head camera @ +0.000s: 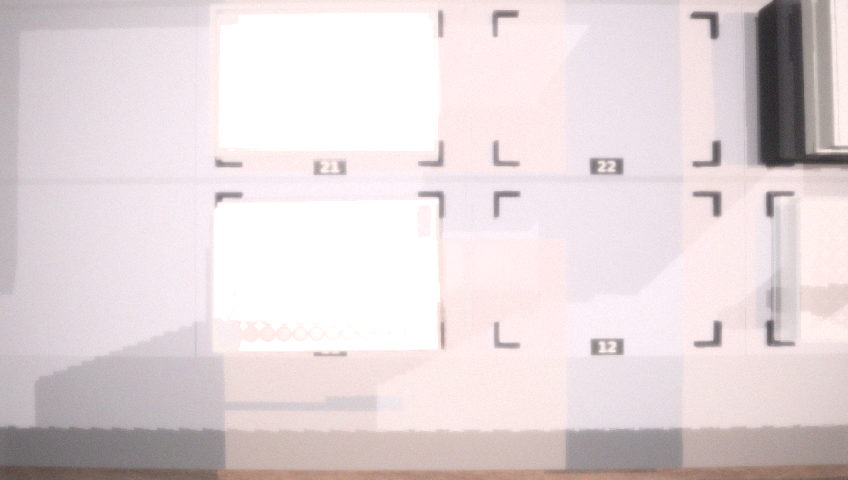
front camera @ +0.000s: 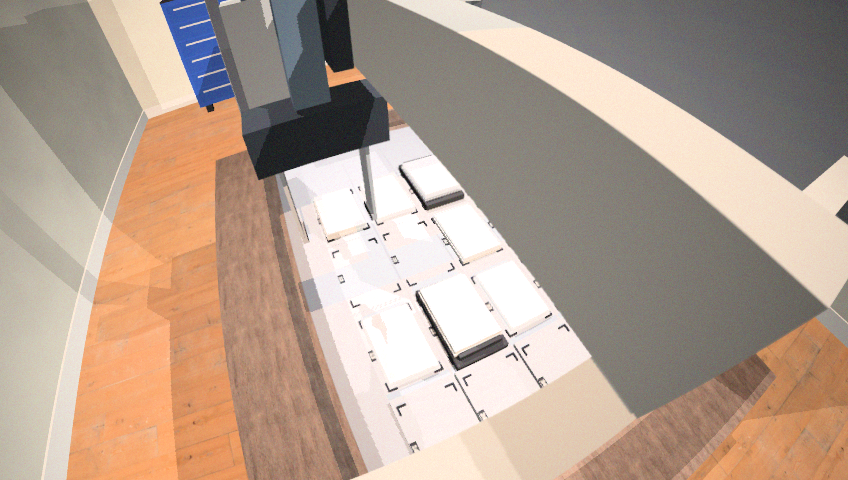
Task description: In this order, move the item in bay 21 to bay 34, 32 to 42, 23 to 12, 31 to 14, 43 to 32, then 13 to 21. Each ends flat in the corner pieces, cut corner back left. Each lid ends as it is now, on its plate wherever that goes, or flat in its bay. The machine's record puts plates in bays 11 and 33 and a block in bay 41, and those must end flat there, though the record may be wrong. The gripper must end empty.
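Where they show: gripper, fingertip midpoint: point(front camera: 337, 223); robot's base, origin of the base link: point(head camera: 223, 342) point(front camera: 315, 202).
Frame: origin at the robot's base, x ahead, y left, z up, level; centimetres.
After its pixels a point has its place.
Note:
My gripper point(front camera: 339, 228) @(x 25.0, y 1.5, z 16.0 cm) is open and empty, its jaws at either side of the white plate in bay 11 point(front camera: 343, 215) @(x 8.7, y 4.6, z 1.6 cm) point(head camera: 327, 267) @(x 6.6, y 4.6, z 1.6 cm). That plate's far edge looks slightly slanted in the head view. The bay 21 item point(front camera: 389, 196) @(x 7.4, y 15.4, z 1.4 cm) point(head camera: 327, 83) @(x 6.6, y 14.8, z 1.4 cm), bay 32 item point(front camera: 468, 231) @(x 23.5, y 25.7, z 1.4 cm) and bay 13 item point(front camera: 401, 344) @(x 39.8, y 4.5, z 1.5 cm) point(head camera: 824, 237) @(x 34.6, y 6.1, z 1.4 cm) are pale and flat. The bay 31 item point(front camera: 437, 178) @(x 8.7, y 26.2, z 3.7 cm) and bay 23 item point(front camera: 459, 312) @(x 39.6, y 14.7, z 3.7 cm) point(head camera: 827, 77) @(x 32.9, y 14.4, z 3.4 cm) have dark surrounds. A pale plate point(front camera: 512, 297) @(x 40.1, y 25.1, z 1.4 cm) is in bay 33. Bays 12, 22, 14 and 34 are empty. Row 4 is hidden; glare hides cut corners and lids.
A large grey beam point(front camera: 583, 196) crosses the front view and covers the deck's right side. Dark corner pieces point(head camera: 505, 157) @(x 16.8, y 10.9, z 0.0 cm) point(front camera: 410, 281) @(x 28.5, y 11.0, z 0.0 cm) mark the bays. A brown wooden border point(front camera: 249, 333) @(x 26.6, y -19.7, z -1.0 cm) runs along the deck. A blue drawer cabinet point(front camera: 196, 56) stands behind on the floor.

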